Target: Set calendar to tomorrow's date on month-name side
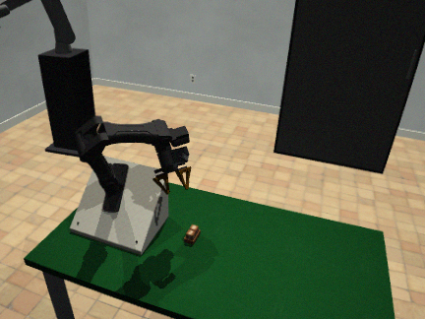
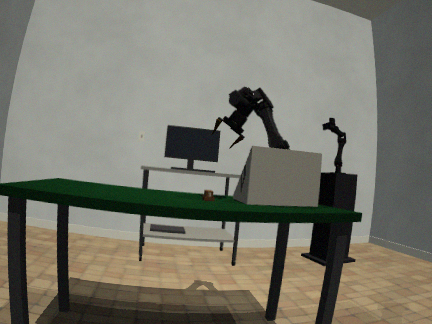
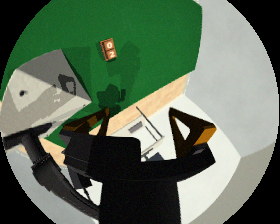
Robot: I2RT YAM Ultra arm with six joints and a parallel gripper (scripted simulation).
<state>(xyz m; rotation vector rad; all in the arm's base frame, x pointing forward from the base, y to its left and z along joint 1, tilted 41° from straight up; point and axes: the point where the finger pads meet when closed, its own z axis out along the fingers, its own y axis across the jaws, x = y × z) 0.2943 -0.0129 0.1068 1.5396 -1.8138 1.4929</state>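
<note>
Now: hand 5 cm short of the wooden calendar tray, 4 cm to the right of it and 25 cm above it.
</note>
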